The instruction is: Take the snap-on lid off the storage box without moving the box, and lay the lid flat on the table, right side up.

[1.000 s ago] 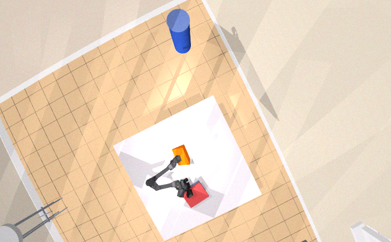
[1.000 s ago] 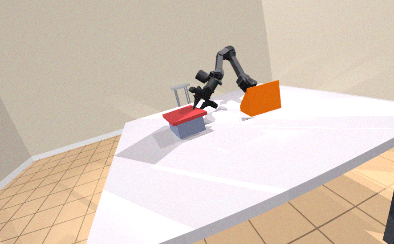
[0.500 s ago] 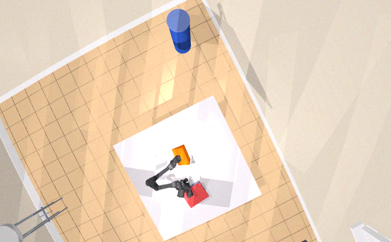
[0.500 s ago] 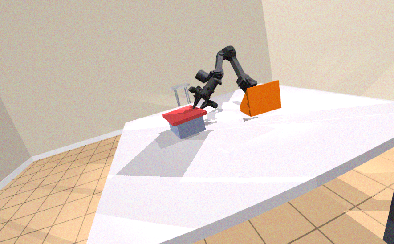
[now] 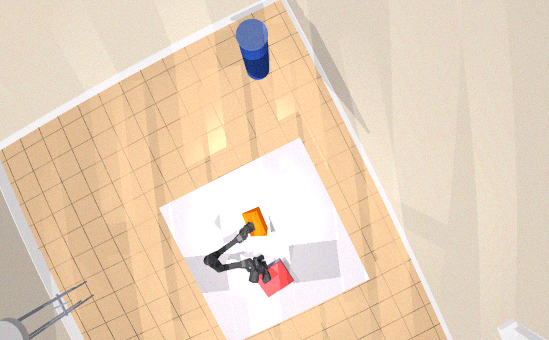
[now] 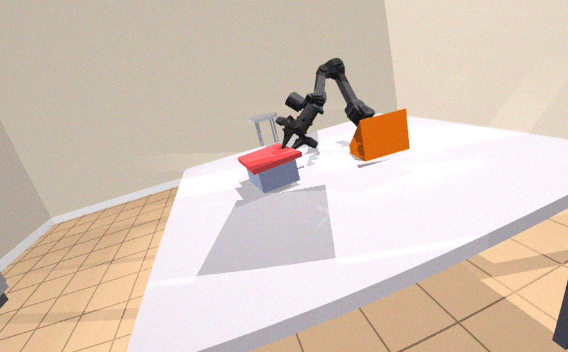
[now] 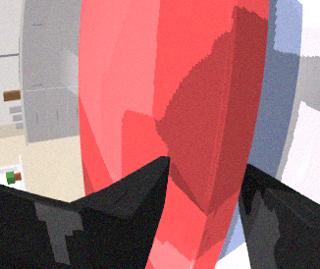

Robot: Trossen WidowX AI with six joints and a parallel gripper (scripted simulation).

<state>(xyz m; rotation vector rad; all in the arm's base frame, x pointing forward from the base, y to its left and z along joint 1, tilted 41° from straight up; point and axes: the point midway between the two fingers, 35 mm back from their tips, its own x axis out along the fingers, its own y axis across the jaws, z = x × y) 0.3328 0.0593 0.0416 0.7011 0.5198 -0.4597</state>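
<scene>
Right now my gripper tip is 7 cm short of the red lid and 2 cm to the right of it. The rest, counted from my gripper tip: storage box 7 cm ahead, 2 cm to the left, 5 cm below.
</scene>
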